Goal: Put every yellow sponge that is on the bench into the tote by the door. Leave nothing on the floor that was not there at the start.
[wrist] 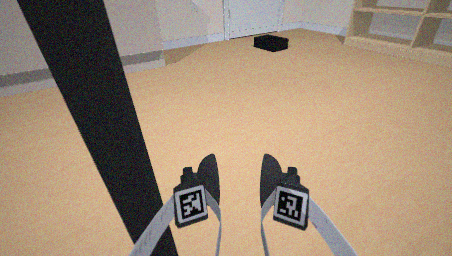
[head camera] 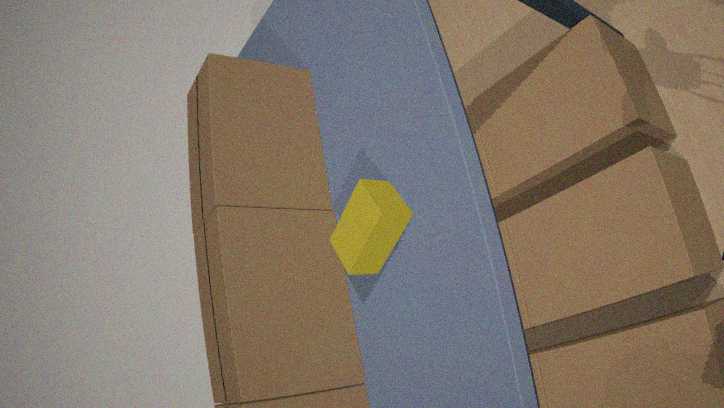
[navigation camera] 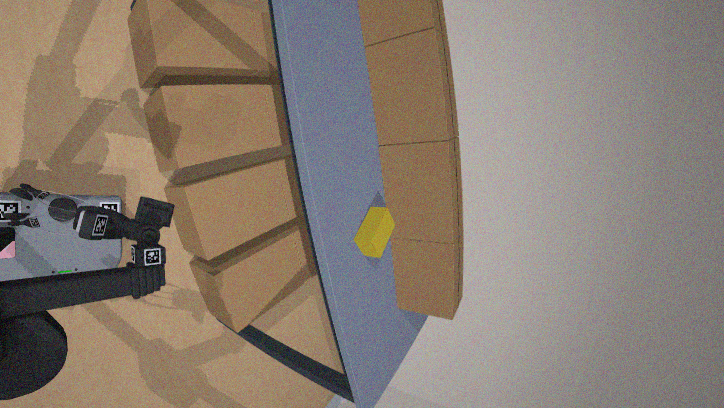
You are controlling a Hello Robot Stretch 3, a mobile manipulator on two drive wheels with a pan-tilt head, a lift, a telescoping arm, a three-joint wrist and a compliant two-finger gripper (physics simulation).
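Frame: origin at the robot's base, x ahead, y left, z up, level; millimetres.
Where they show: gripper, fingertip midpoint: (navigation camera: pixel 7 202); robot's base at its link origin: (navigation camera: pixel 64 208).
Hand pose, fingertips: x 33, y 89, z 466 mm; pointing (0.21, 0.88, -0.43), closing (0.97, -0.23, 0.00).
Observation:
Each offset is from my fingertips to the top centre of the thing. "spot": to the spot under its first point. Level surfaces: height alone.
A yellow sponge @[636 mm right, 43 mm back, 493 mm up] (head camera: pixel 371 226) (navigation camera: pixel 374 232) lies on the blue-grey bench @[449 mm up] (head camera: pixel 420 304) (navigation camera: pixel 329 111), close beside the row of brown boxes at the wall side. Whether it touches them I cannot tell. A black tote (wrist: pixel 271 43) stands on the floor far off, near the white door, in the wrist view; its inside cannot be made out. My gripper (wrist: pixel 239 171) is open, with bare floor showing between its fingers. In the navigation view it is folded back over the robot's base, away from the bench and the sponge.
Brown boxes (head camera: pixel 273 136) (navigation camera: pixel 417 187) line the bench's wall side. More large boxes @[spot: 679 mm right, 24 mm back, 195 mm down] (head camera: pixel 597 238) (navigation camera: pixel 233 197) stand below its front edge, near my wrist. A black post (wrist: pixel 95 100) crosses the wrist view at the left. A wooden shelf unit (wrist: pixel 390 47) stands at the far right.

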